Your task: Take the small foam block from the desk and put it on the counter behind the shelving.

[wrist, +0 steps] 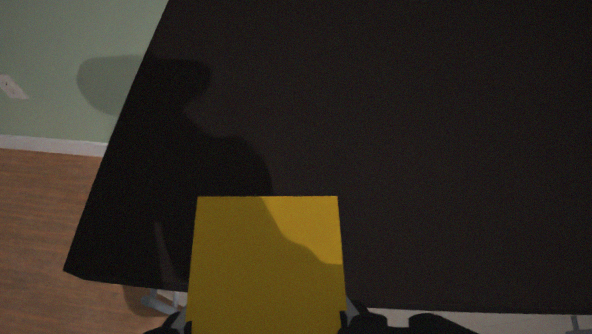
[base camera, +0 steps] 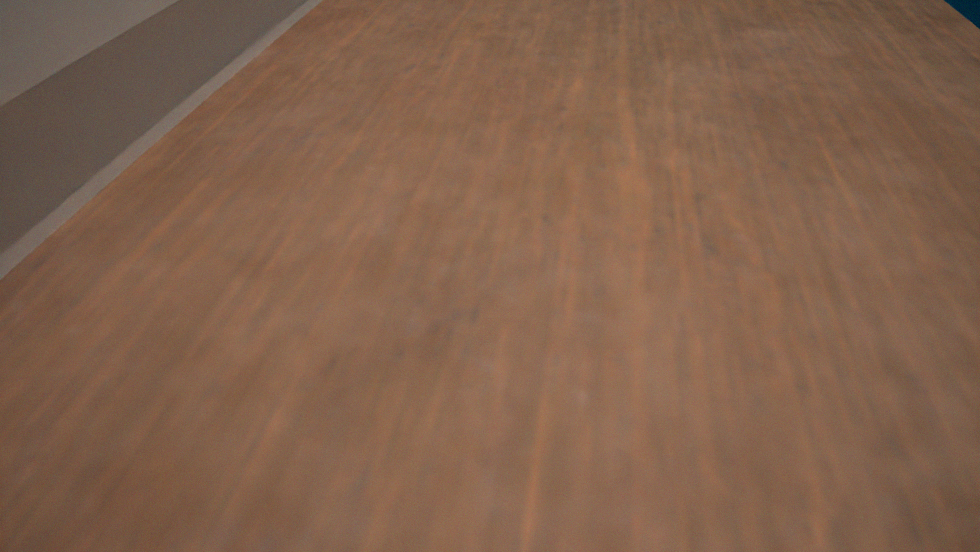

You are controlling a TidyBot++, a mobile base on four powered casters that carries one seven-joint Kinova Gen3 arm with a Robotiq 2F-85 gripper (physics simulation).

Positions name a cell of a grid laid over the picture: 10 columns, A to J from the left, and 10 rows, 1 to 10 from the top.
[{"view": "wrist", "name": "my gripper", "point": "E10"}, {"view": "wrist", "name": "yellow foam block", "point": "E8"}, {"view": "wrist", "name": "beige cabinet with dark top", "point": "H5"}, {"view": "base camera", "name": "beige cabinet with dark top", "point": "A2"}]
